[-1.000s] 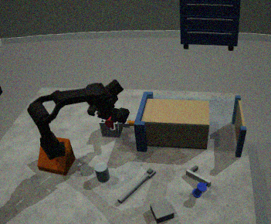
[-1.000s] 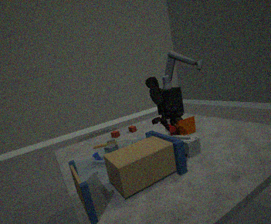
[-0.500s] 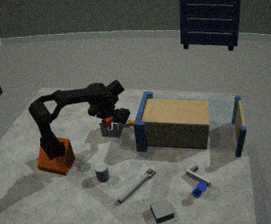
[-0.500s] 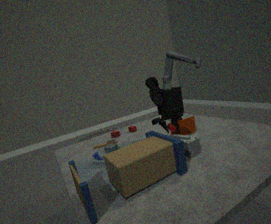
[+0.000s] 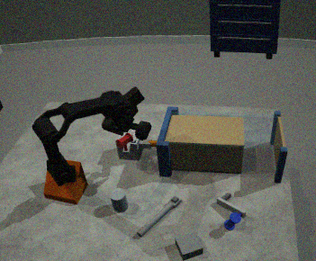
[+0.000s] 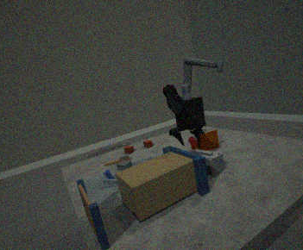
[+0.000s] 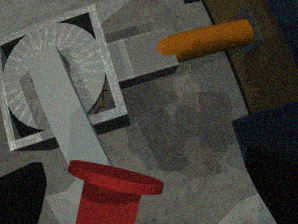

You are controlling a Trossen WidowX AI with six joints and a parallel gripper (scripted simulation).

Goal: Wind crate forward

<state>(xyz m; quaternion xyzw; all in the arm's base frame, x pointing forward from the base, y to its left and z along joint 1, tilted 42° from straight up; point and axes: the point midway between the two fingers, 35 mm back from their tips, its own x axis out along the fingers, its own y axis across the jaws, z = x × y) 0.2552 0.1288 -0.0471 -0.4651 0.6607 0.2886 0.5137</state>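
The red handle lies 30 mm behind my gripper tip, 20 mm to the right of it and 20 mm below it. Round my gripper tip: winch handle with red knob (30 mm behind, 20 mm to the left, 50 mm below); then grey block (210 mm ahead, 410 mm to the right, 130 mm below); then grey winch (50 mm behind, 80 mm to the left, 120 mm below).
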